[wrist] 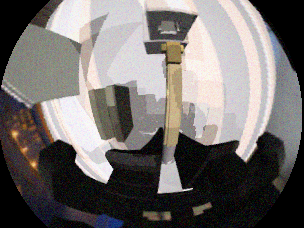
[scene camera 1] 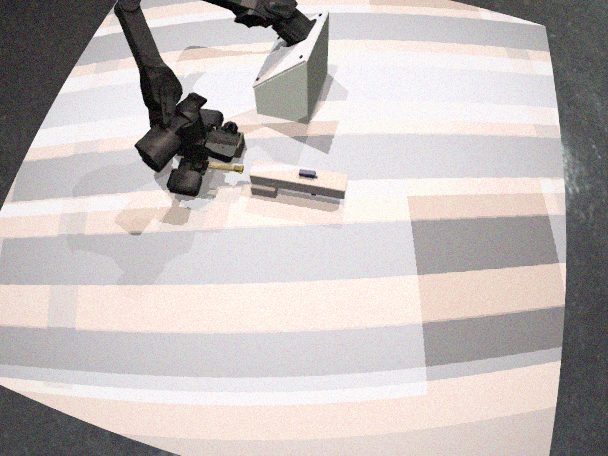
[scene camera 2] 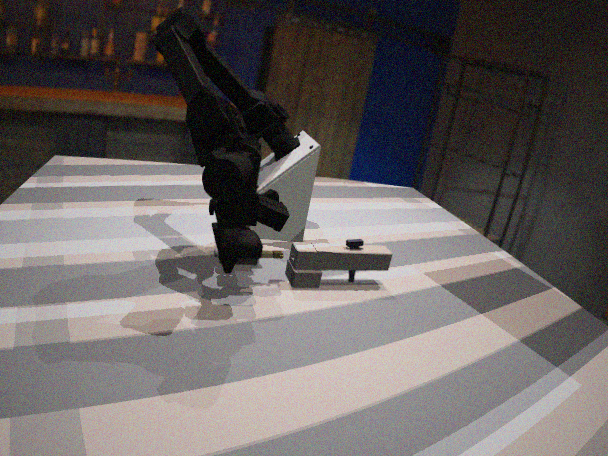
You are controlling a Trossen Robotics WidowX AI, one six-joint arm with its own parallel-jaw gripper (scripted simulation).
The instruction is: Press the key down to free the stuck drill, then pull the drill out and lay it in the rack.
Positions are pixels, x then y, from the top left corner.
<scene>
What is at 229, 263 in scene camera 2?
The gripper.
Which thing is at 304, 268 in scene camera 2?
A block.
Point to a block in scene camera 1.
266, 177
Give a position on a slotted rack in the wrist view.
111, 107
</scene>
